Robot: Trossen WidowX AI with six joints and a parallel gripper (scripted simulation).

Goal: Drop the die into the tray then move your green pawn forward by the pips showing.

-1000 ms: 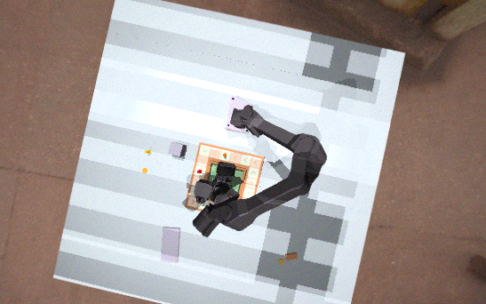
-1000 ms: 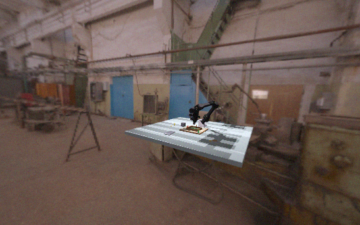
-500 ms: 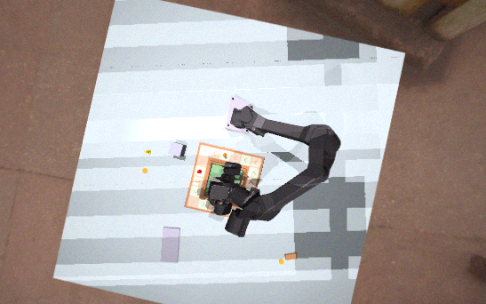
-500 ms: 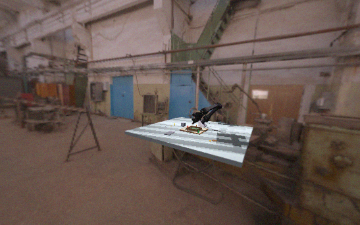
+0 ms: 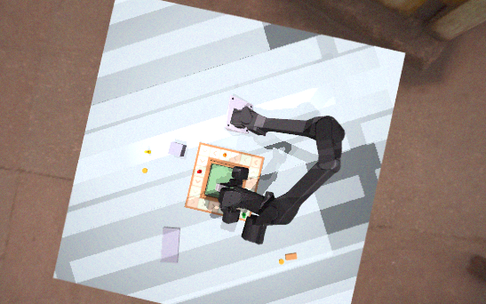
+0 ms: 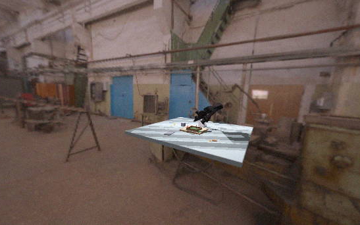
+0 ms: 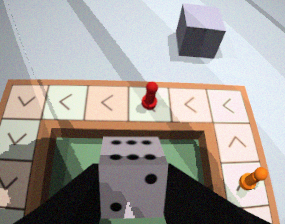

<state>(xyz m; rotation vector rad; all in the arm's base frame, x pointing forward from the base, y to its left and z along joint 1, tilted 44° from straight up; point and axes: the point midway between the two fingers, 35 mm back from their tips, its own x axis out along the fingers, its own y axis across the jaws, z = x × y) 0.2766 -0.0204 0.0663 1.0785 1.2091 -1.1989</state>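
The grey die lies right at my gripper tip. From my gripper tip the other things lie so: orange pawn 120 mm behind, 90 mm below, 20 mm to the right; then green tray 110 mm below; then red pawn 110 mm to the right, 90 mm below, 20 mm behind.
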